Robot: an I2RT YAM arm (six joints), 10 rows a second.
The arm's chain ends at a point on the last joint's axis. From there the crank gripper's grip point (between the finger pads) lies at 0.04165 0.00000 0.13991 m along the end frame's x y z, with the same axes.
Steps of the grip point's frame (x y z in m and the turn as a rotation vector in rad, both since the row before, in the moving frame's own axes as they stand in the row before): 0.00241 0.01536 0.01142 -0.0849 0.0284 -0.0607; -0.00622 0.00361 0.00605 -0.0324 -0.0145 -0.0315; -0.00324 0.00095 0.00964 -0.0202 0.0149 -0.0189; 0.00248 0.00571 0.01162 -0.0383 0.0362 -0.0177; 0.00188 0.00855 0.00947 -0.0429 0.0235 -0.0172; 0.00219 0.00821 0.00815 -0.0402 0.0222 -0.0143; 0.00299 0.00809 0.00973 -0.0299 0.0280 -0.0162; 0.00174 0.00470 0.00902 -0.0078 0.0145 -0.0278; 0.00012 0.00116 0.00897 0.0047 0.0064 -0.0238
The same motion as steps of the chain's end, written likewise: -0.00182 0.00620 0.01305 -0.0849 0.0284 -0.0607; -0.00424 0.00035 0.00551 -0.0324 -0.0145 -0.0315; -0.00534 -0.00106 0.01030 -0.0202 0.0149 -0.0189; -0.00260 0.00116 0.01331 -0.0383 0.0362 -0.0177; -0.00144 0.00332 0.01060 -0.0429 0.0235 -0.0172; -0.00094 0.00322 0.00921 -0.0402 0.0222 -0.0143; -0.00094 0.00463 0.01100 -0.0299 0.0280 -0.0162; -0.00028 0.00480 0.00964 -0.0078 0.0145 -0.0278; -0.00075 0.00282 0.00924 0.0047 0.0064 -0.0238
